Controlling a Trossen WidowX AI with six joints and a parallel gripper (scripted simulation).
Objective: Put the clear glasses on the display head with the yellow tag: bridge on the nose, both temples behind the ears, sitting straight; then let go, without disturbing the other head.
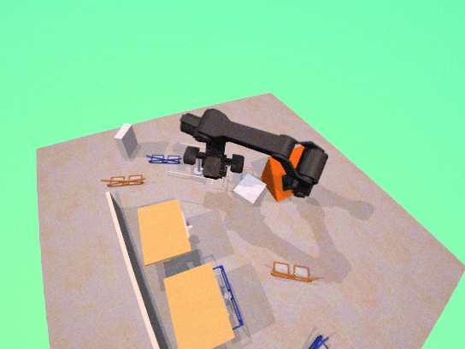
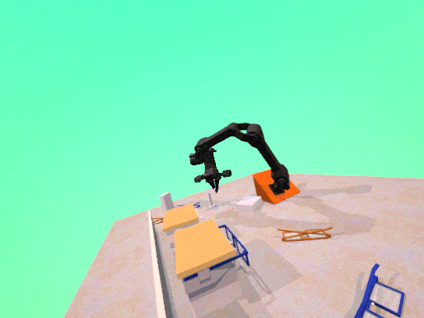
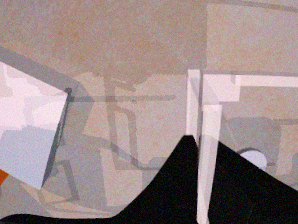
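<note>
Now: gripper tip 11 cm to the left of the white peg, 8 cm above it and 2 cm short of it. The rest, counted from my gripper tip: long white rail: 29 cm ahead, 26 cm to the left, 5 cm below.
</note>
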